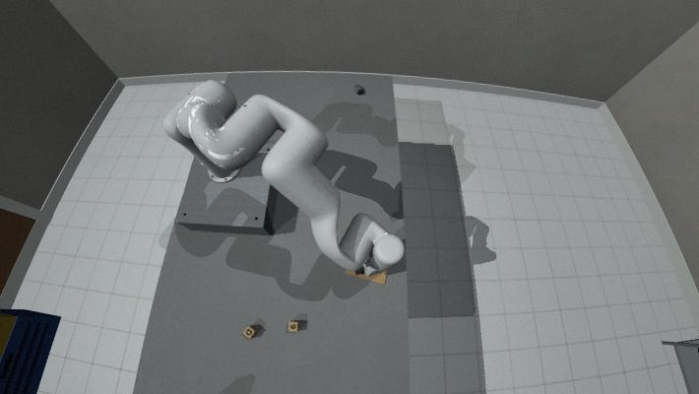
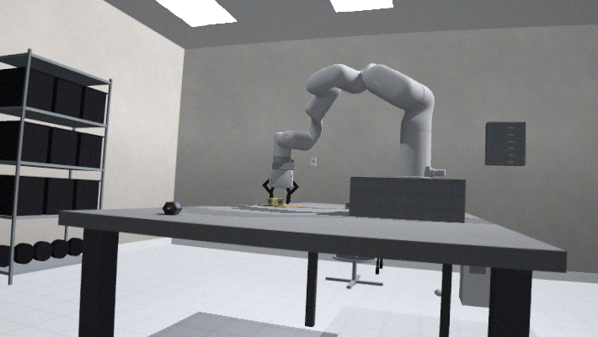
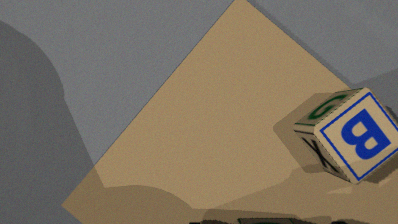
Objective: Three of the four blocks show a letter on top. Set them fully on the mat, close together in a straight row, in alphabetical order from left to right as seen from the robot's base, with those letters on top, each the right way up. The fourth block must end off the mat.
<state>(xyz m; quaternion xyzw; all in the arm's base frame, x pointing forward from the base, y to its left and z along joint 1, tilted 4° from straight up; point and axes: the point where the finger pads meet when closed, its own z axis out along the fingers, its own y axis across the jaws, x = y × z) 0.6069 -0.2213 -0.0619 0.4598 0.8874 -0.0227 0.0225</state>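
My hand is 2 cm past the tan mat, 2 cm to the right of it and 2 cm above it. Also, from my hand: black faceted object: 21 cm behind, 84 cm to the left, 1 cm below.
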